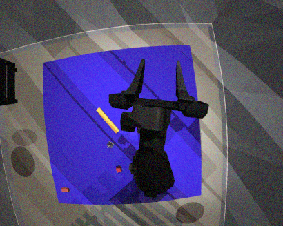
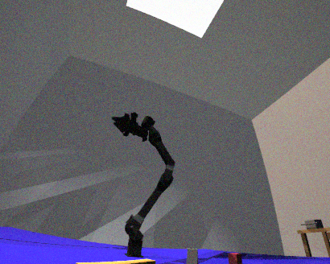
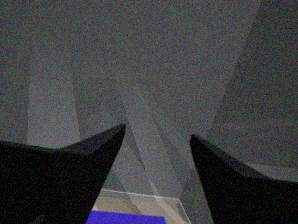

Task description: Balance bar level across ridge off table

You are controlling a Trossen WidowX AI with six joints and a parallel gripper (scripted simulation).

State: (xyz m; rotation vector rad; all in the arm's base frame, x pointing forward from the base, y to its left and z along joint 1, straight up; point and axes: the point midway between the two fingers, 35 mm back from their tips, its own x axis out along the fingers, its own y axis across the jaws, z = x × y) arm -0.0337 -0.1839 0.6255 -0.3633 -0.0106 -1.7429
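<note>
My gripper tip is now 31 cm short of the yellow bar, 13 cm to the right of it and 63 cm above it. The rest, counted from my gripper tip: flat red piece 78 cm ahead, 72 cm to the left, 63 cm below.
</note>
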